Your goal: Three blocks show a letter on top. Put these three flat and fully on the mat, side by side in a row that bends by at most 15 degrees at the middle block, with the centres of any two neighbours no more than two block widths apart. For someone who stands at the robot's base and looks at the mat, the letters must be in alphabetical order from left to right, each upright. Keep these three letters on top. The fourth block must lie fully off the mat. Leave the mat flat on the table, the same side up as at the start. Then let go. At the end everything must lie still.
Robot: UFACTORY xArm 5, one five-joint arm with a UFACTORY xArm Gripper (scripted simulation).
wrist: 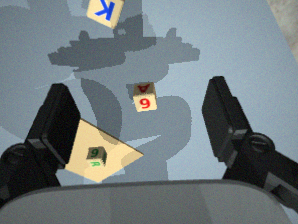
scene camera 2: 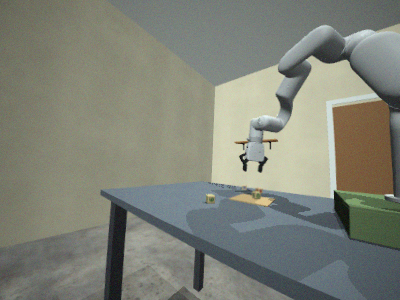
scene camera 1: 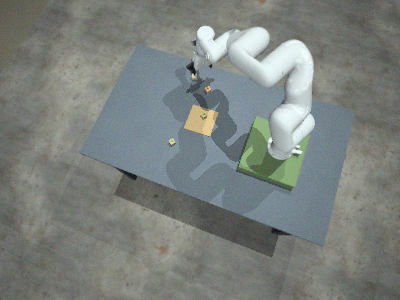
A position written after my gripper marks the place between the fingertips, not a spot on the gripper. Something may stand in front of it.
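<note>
From the wrist view I can see a mat (wrist: 119, 154), and my gripper (wrist: 139, 96) is there as well.
</note>
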